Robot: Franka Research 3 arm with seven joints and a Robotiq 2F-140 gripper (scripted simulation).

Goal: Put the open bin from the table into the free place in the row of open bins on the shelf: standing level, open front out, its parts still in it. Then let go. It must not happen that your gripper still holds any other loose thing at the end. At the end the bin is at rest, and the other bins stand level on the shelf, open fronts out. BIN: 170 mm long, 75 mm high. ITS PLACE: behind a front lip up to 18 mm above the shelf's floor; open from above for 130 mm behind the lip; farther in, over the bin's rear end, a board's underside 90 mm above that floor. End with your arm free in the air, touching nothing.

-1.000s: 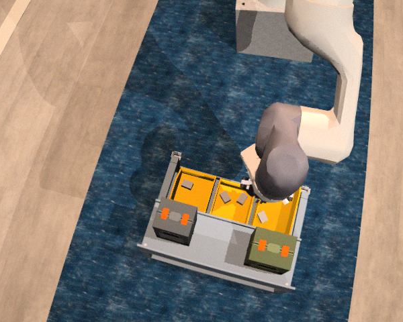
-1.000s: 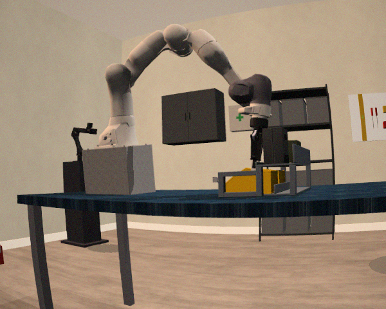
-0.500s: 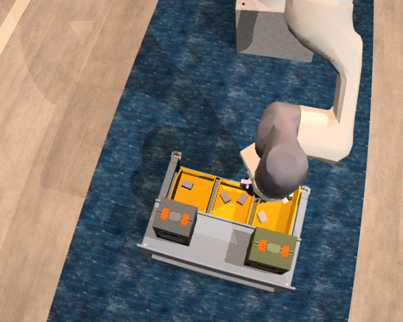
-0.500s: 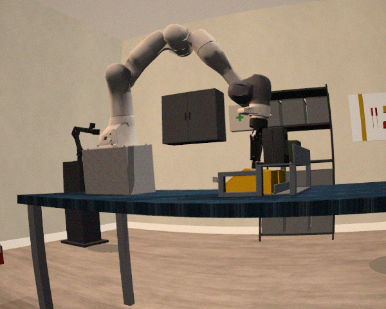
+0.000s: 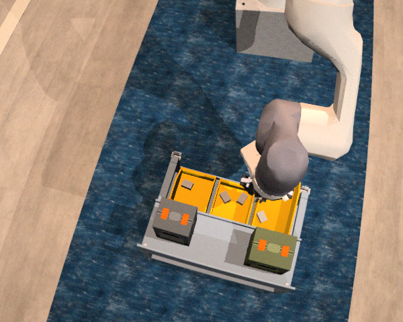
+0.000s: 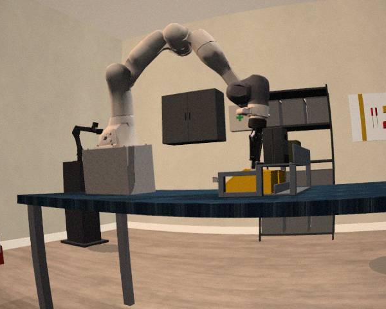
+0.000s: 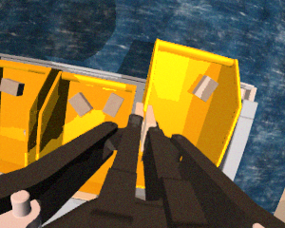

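Right now the green case is 15 cm ahead of my hand, 4 cm to the left of it and 6 cm above it. The rest, counted from my hand: grey case (14 cm ahead, 19 cm to the right, 7 cm above).
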